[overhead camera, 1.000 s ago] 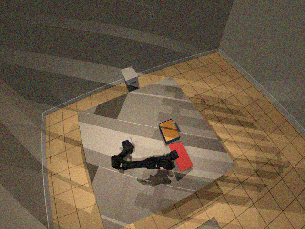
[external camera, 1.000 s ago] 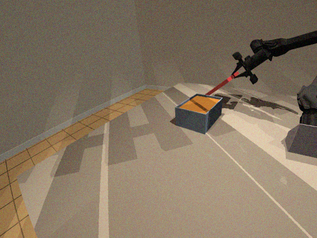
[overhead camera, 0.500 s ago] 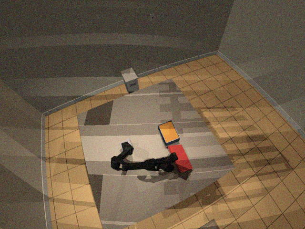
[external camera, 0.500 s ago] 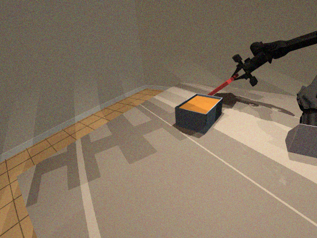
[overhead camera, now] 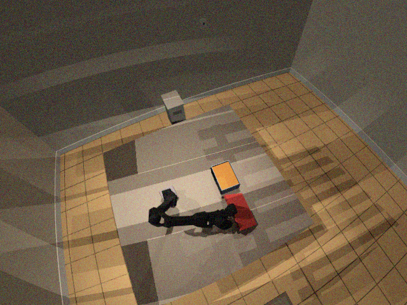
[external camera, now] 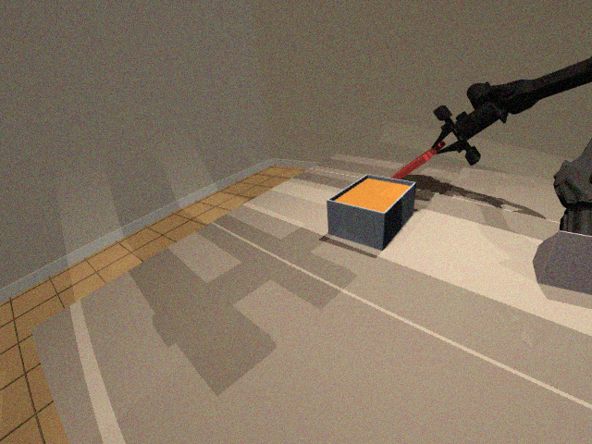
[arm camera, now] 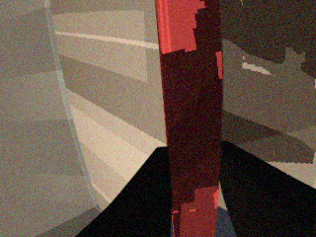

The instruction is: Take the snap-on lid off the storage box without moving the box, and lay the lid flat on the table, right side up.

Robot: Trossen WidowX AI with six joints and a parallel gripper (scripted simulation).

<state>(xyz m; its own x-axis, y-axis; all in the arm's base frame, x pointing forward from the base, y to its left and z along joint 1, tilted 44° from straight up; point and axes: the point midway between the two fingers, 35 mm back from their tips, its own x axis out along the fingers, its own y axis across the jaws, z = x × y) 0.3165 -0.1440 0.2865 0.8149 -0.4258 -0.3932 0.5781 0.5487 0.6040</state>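
My gripper tip is now 7 cm short of the red lid and 5 cm above it. Also, from my gripper tip: blue-grey box 27 cm to the left, 9 cm below, 8 cm ahead.
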